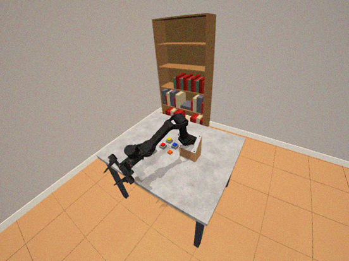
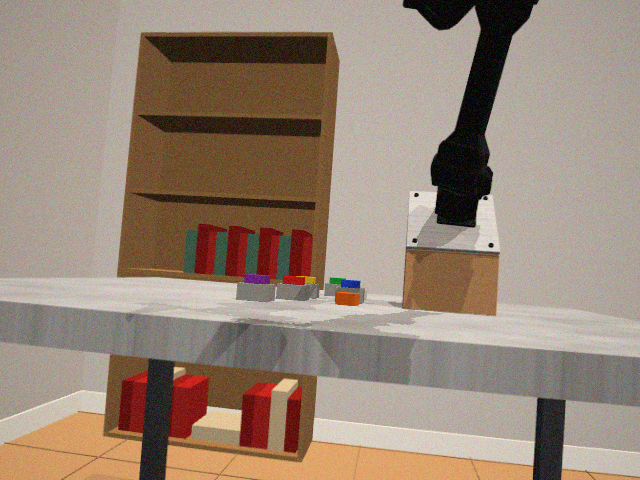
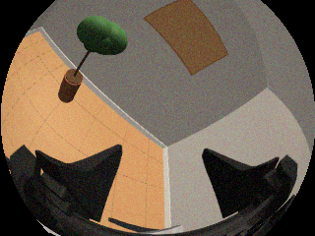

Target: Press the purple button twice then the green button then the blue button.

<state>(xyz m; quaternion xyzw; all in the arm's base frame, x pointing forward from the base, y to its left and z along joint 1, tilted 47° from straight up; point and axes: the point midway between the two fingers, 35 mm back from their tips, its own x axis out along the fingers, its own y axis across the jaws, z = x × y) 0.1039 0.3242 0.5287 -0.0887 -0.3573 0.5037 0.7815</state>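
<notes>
Right now my gripper tip is 19 cm short of the purple button, 48 cm to the left of it and 26 cm above it. The rest, counted from my gripper tip: blue button (7 cm ahead, 64 cm to the right, 26 cm below); red button (16 cm ahead, 58 cm to the right, 26 cm below); orange block (6 cm ahead, 56 cm to the right, 28 cm below).
</notes>
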